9 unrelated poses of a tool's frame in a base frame.
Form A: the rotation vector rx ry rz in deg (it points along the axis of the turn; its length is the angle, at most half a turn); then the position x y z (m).
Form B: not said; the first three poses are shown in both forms.
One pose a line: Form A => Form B
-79.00 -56.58 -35.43 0.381 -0.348 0.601 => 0.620 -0.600 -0.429 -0.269 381 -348 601
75.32 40.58 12.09 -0.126 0.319 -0.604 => 0.729 0.597 0.322 0.096 -126 319 -604
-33.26 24.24 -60.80 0.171 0.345 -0.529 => 0.802 -0.271 0.197 -0.495 171 345 -529
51.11 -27.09 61.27 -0.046 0.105 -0.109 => 0.742 0.407 -0.216 0.488 -46 105 -109
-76.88 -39.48 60.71 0.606 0.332 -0.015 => 0.604 -0.580 -0.298 0.458 606 332 -15
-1.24 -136.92 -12.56 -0.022 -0.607 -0.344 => 0.362 -0.008 -0.928 -0.085 -22 -607 -344
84.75 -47.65 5.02 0.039 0.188 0.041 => 0.660 0.654 -0.368 0.039 39 188 41
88.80 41.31 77.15 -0.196 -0.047 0.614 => 0.464 0.631 0.293 0.548 -196 -47 614
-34.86 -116.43 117.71 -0.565 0.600 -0.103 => 0.094 -0.205 -0.685 0.693 -565 600 -103
